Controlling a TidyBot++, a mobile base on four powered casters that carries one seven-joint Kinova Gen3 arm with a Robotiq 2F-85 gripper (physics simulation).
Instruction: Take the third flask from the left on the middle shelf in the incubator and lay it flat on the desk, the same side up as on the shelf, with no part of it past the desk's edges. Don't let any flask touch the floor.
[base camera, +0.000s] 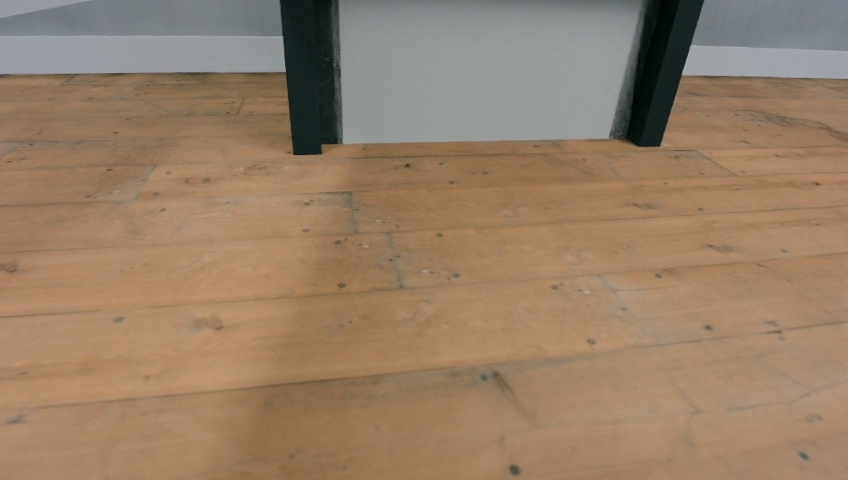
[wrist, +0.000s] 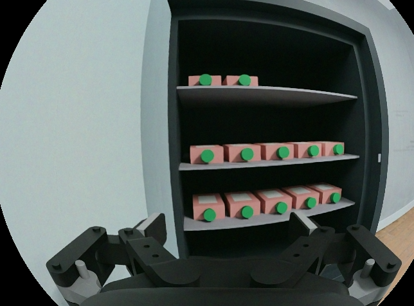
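Places are measured from the arm's base along level axes (x ahead, y left, z up), in millimetres.
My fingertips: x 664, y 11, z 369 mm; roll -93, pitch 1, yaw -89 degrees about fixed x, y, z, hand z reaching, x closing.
Observation:
Behind a point stands the place of what it marks.
The incubator (base camera: 302, 77) @[x 930, y 178, z -263 mm] (wrist: 378, 125) stands open ahead, with dark posts and three shelves showing. On its middle shelf (wrist: 200, 166) several pink flasks with green caps lie in a row, caps facing out. The third flask from the left (wrist: 270, 151) lies flat between its neighbours, with part of a pale label on top. My gripper (wrist: 227, 227) is open and empty, in front of the shelves and apart from them, low in the wrist view. Its fingertips appear below the middle shelf, to either side of the lower row. The desk does not show in either view.
The upper shelf (wrist: 300, 93) holds two flasks at its left; the lower shelf (wrist: 195, 225) holds a full row. A pale door panel (wrist: 85, 125) stands at the left of the incubator. A wall (wrist: 400, 120) is at the right. Wooden floor (base camera: 416, 327) @[x 493, y -13, z -397 mm] lies before the incubator.

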